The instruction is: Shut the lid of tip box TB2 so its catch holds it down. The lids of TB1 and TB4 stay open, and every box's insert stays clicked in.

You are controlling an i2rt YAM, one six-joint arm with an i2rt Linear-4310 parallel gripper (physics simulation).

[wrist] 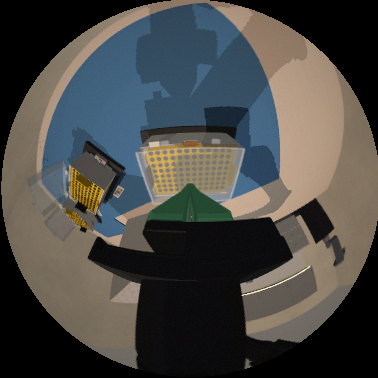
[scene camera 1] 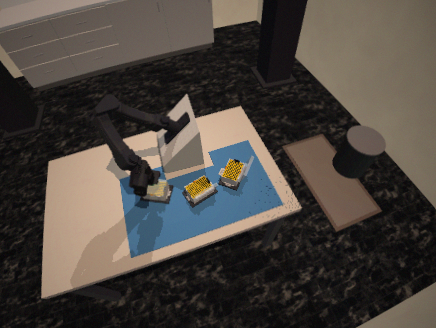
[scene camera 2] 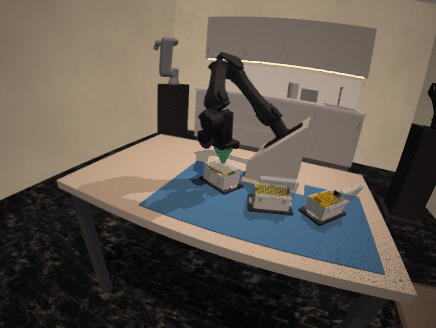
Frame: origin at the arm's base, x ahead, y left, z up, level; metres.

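Where they show: gripper, fingertip midpoint: (wrist: 189,187) (scene camera 1: 153,184) (scene camera 2: 223,163); arm's base, origin of the base link: (scene camera 1: 177,128) (scene camera 2: 284,136).
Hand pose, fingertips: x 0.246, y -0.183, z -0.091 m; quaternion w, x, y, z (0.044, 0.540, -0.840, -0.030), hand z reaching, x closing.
Note:
Things, the pixels of their top centre, and the offset from my fingertips. Level surfaces: height alone.
- be TB2, middle of its top: (wrist: 191,187) (scene camera 2: 224,164) (scene camera 1: 153,184) dx -0.009, dy +0.001, dz -0.009 m
- TB1, middle of its top: (wrist: 85,198) (scene camera 2: 272,187) (scene camera 1: 197,184) dx +0.052, dy +0.212, dz -0.020 m
- blue mat, its level: dz -0.086 m
- table, its level: dz -0.089 m
The box under my gripper, which I take to be TB2 (scene camera 1: 159,197) (scene camera 2: 218,178) (wrist: 175,138), has its clear lid (wrist: 239,167) over the yellow insert. The lid looks lowered, perhaps slightly tilted; I cannot tell if the catch holds. My gripper (scene camera 2: 223,162) (wrist: 189,187) is shut and empty, its green tips pointing down at the lid's edge away from the catch; contact is unclear. TB1 (scene camera 1: 199,190) (scene camera 2: 272,202) (wrist: 95,167), in the middle, has its lid open. The far-right box, presumably TB4 (scene camera 1: 232,172) (scene camera 2: 325,212), also stands open. Their yellow inserts look seated.
A tall grey-white slanted panel (scene camera 1: 182,145) (scene camera 2: 280,157) stands behind the boxes, by the arm's base. The boxes stand in dark bases on a blue mat (scene camera 1: 200,225) (scene camera 2: 200,215) on the table (scene camera 1: 75,200) (scene camera 2: 115,170).

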